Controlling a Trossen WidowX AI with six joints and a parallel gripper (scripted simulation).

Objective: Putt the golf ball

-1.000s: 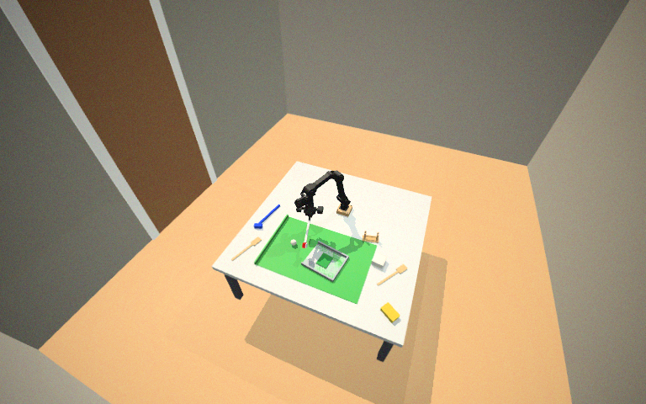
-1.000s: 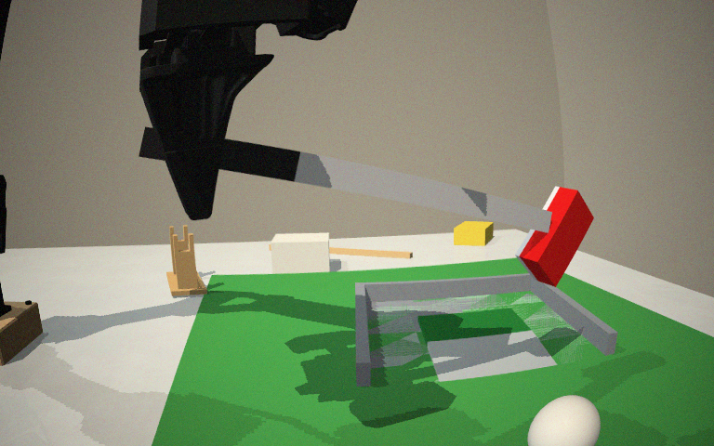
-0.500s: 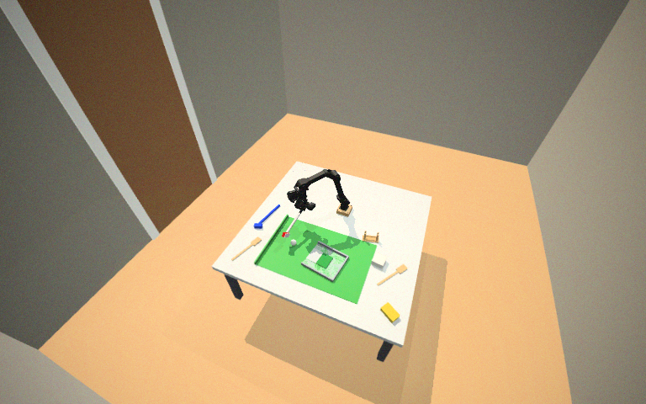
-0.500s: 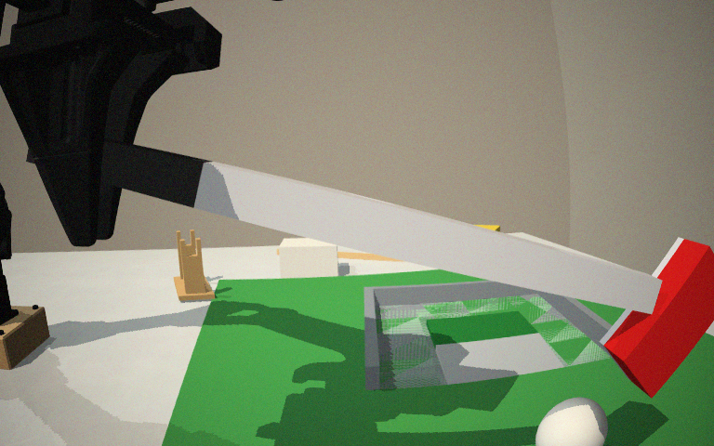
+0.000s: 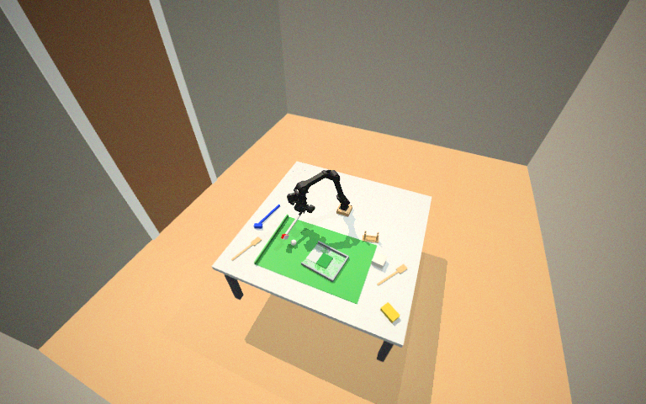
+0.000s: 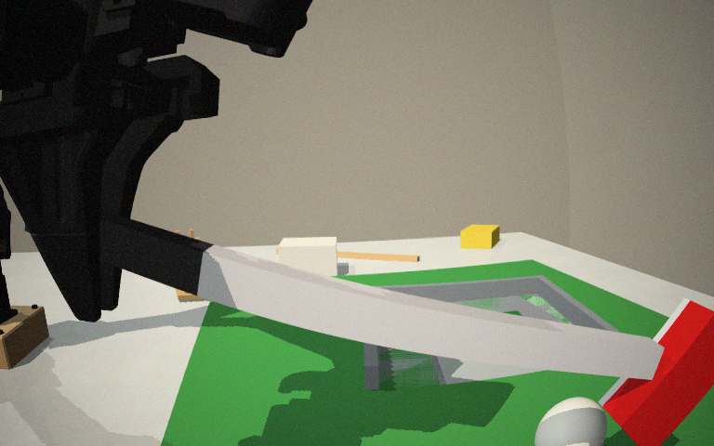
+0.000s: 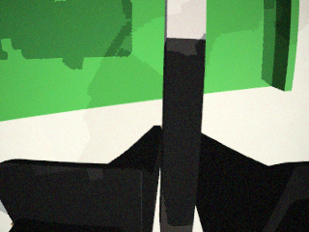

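My gripper tip is now 120 mm short of the red putter. The rest, counted from my gripper tip: golf ball (210 mm ahead, 90 mm below, 40 mm to the left); then wooden stand (510 mm to the left, 100 mm behind, 80 mm below); then blue putter (280 mm to the right, 100 mm below, 90 mm ahead).
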